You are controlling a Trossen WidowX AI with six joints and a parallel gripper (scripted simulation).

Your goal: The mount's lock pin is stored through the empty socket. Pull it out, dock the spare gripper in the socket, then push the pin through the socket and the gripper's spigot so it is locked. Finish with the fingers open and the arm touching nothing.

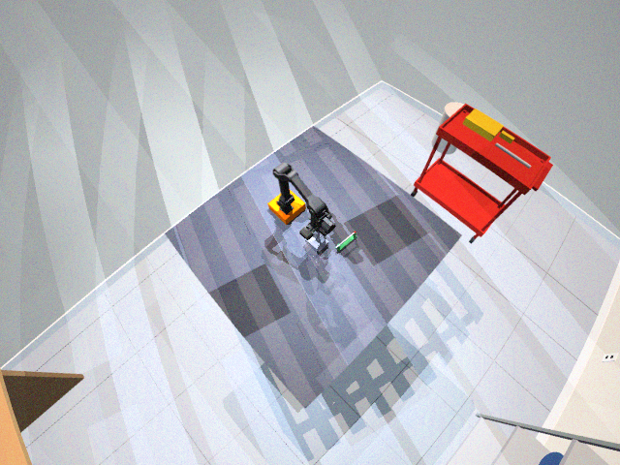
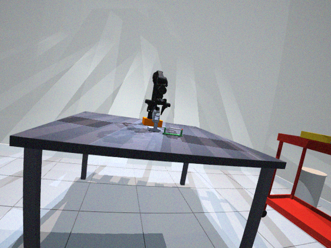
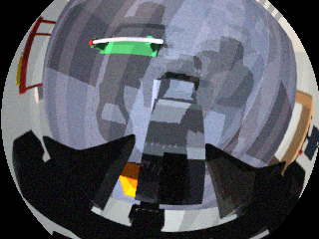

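My gripper tip is now 10 mm short of the spare gripper. Also, from my gripper tip: green cradle 140 mm ahead, 110 mm to the left, 100 mm below; then mount 70 mm below, 30 mm ahead.
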